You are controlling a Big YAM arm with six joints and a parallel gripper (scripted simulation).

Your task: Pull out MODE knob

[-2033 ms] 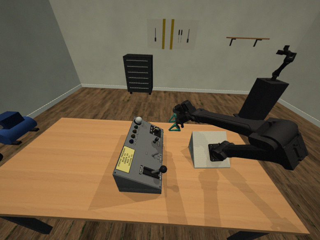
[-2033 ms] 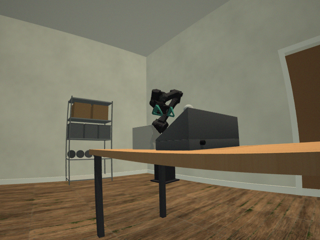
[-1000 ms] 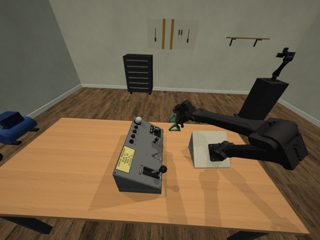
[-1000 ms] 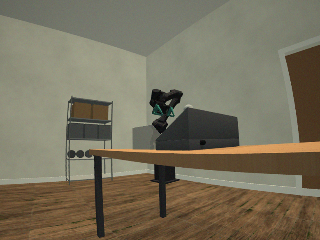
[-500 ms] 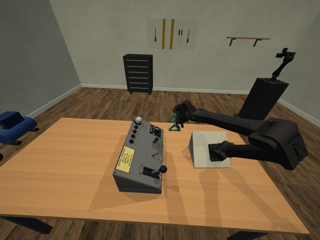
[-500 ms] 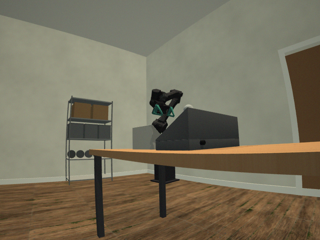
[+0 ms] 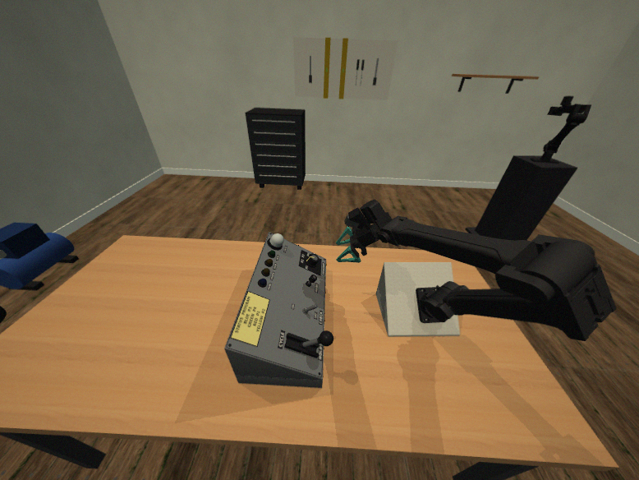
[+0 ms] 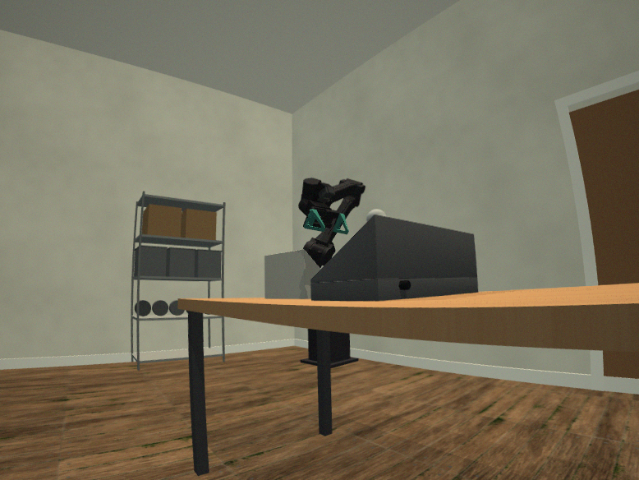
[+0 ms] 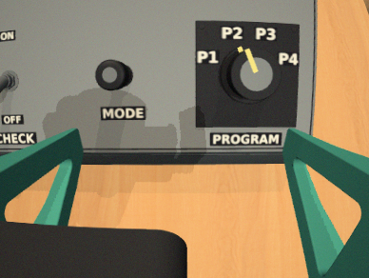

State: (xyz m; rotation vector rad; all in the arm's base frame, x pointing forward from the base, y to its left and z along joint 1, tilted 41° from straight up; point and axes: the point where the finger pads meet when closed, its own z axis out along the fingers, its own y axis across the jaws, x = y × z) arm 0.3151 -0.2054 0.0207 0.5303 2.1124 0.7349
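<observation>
Now: the black mode knob 100 mm below my hand, 100 mm ahead of it and 50 mm to the left of it. The rest, counted from my hand: program selector 100 mm below, 100 mm ahead, 70 mm to the right; then check toggle 170 mm to the left, 110 mm below, 110 mm ahead; then grey console 140 mm ahead, 120 mm below, 110 mm to the left.
</observation>
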